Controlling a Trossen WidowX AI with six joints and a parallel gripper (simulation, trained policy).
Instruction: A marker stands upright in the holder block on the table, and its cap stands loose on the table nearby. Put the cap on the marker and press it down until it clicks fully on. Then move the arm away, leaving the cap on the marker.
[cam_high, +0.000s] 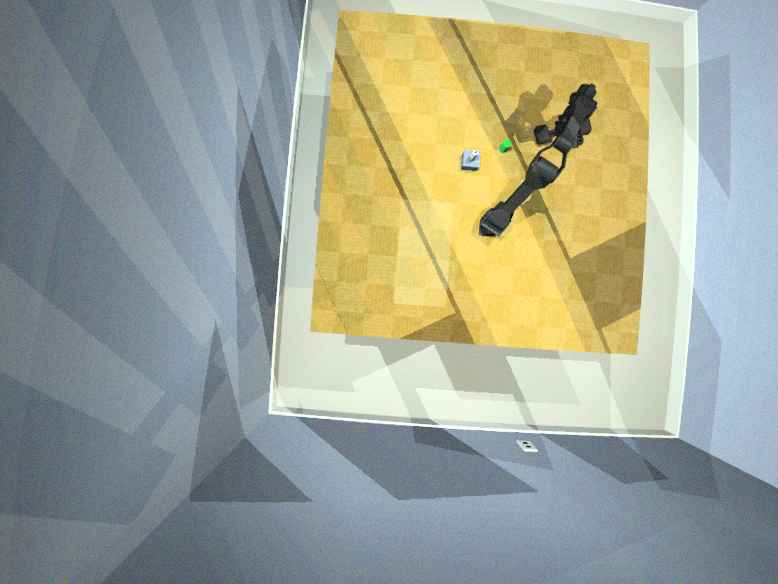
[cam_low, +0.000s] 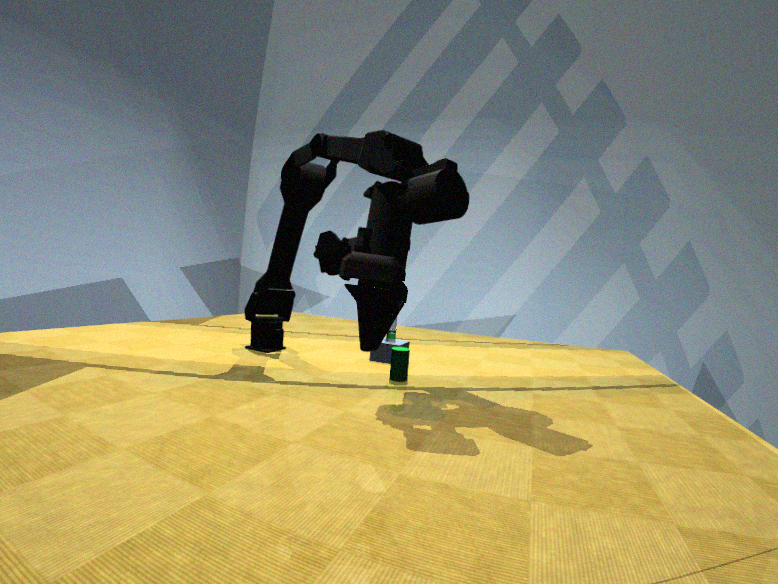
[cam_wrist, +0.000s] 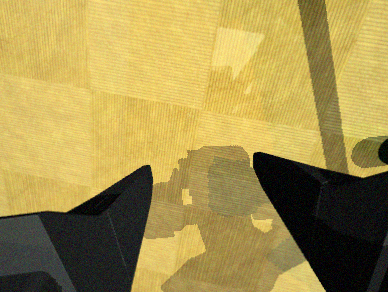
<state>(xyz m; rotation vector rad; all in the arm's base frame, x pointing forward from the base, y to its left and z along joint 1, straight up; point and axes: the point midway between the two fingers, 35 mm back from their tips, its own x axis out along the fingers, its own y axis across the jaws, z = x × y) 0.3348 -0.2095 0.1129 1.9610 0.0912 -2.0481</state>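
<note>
My gripper tip is now 170 mm to the right of the green cap, 50 mm above it and 20 mm past it. The rest, counted from my gripper tip: grey holder block (300 mm to the left, 80 mm behind, 60 mm below).
</note>
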